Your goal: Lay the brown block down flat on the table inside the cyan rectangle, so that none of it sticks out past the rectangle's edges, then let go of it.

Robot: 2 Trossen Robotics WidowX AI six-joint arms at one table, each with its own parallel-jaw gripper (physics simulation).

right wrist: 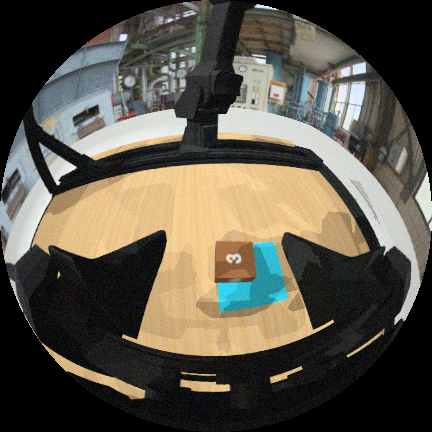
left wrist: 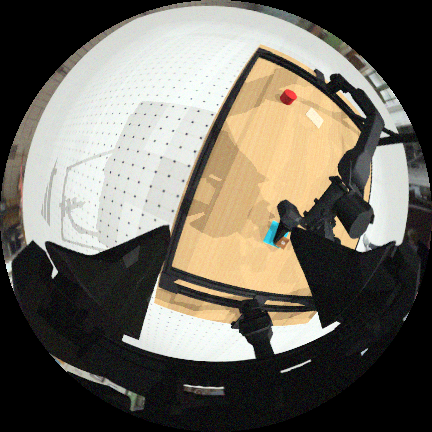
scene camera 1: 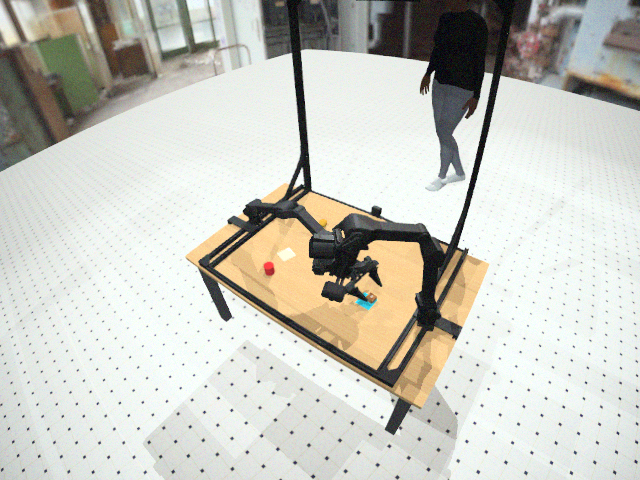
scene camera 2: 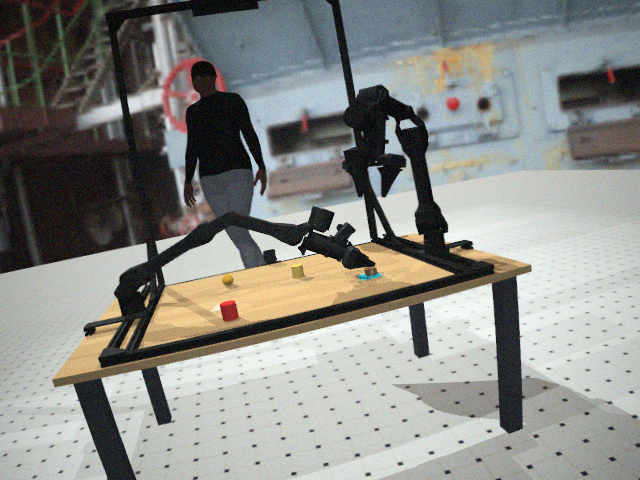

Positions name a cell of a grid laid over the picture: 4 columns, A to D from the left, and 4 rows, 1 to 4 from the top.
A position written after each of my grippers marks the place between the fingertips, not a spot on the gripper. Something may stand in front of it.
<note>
My left gripper (scene camera 2: C2) is open and holds nothing. My right gripper (scene camera 2: C3) is open, with nothing in its grasp. Further things: a cyan rectangle (right wrist: C3).
My left gripper is seen too in the left wrist view (left wrist: C3) and in scene camera 1 (scene camera 1: C3). My right gripper also shows in the right wrist view (right wrist: C3), in the left wrist view (left wrist: C3) and in scene camera 1 (scene camera 1: C3).
</note>
